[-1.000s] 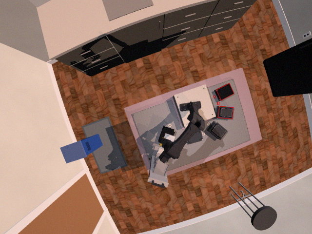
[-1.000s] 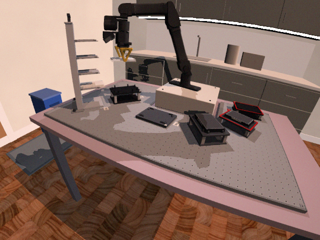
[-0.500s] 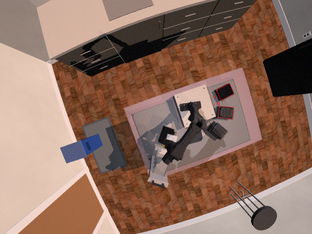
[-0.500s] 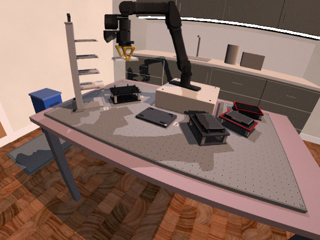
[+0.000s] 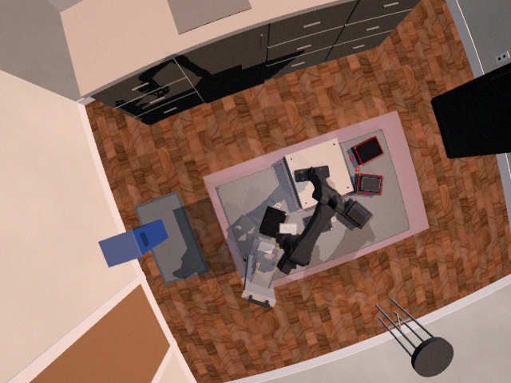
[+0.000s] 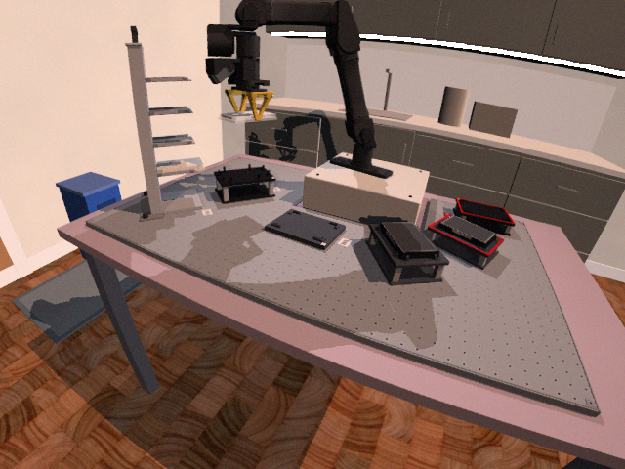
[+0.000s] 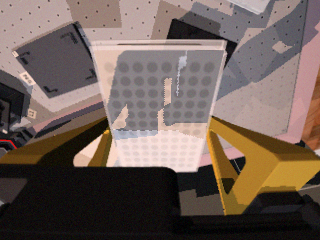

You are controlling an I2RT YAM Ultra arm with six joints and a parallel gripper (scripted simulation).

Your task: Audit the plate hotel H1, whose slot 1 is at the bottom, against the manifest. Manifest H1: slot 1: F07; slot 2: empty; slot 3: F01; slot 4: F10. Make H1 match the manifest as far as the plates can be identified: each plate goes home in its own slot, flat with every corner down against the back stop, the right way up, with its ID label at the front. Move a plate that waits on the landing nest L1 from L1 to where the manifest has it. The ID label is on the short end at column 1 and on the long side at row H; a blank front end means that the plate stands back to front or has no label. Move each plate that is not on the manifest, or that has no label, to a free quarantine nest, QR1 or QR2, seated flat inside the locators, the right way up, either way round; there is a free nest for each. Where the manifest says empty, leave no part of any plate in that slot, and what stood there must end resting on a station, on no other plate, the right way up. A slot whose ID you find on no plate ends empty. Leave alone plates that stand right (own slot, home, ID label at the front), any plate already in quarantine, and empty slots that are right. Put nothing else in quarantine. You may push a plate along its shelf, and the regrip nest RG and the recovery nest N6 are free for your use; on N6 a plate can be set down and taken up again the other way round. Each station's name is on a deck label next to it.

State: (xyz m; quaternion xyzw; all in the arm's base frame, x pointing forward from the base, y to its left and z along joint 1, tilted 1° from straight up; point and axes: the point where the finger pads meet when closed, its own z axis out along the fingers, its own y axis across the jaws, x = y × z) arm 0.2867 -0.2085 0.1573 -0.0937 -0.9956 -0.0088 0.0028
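My hand is 20 mm short of the N6 label, 330 mm to the right of it and 250 mm above it. Round my hand: L1 deck label (70 mm behind, 400 mm to the left, 250 mm below); then H1 deck label (130 mm ahead, 30 mm to the right, 250 mm below); then tag reading 4 (220 mm ahead, 120 mm to the right, 100 mm above).
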